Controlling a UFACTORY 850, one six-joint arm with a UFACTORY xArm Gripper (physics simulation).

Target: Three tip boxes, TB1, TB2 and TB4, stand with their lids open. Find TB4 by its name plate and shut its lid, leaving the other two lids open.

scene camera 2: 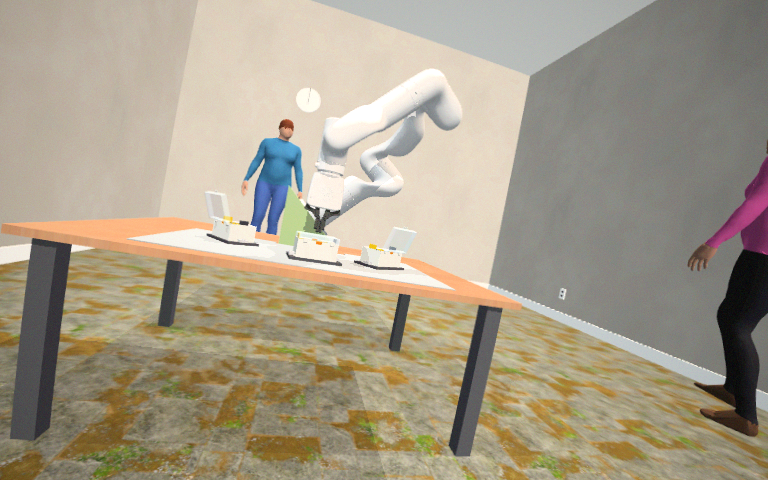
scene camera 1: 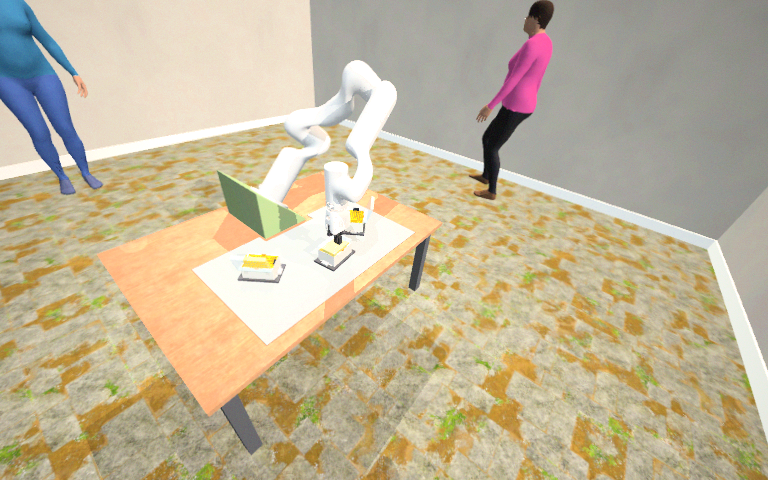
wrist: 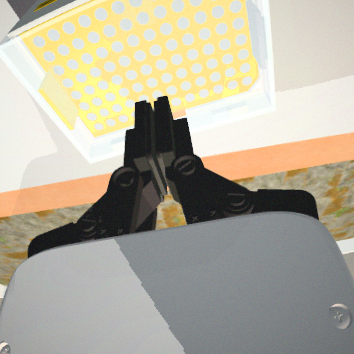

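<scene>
The middle box, TB4 [scene camera 1: 334, 256] [scene camera 2: 316, 249] [wrist: 145, 57], has its clear lid lying down over the yellow tip rack; whether it is fully seated cannot be told. No name plate is readable now. My gripper [scene camera 1: 338, 241] [scene camera 2: 320, 229] [wrist: 158, 120] is shut and empty, pointing down with its fingertips at or just above the lid near one edge; contact is unclear. A second box [scene camera 1: 260, 267] [scene camera 2: 381, 258] has its lid [scene camera 2: 400, 240] standing up. A third box [scene camera 1: 356, 221] [scene camera 2: 233, 231], partly behind the gripper in scene camera 1, also has its lid [scene camera 1: 370, 208] [scene camera 2: 216, 205] up.
The boxes stand on dark bases on a pale mat [scene camera 1: 271, 316] on the wooden table [scene camera 1: 152, 283] [scene camera 2: 113, 223]. A green upright panel [scene camera 1: 243, 204] [scene camera 2: 289, 219] stands near the arm's base. Two people stand away from the table.
</scene>
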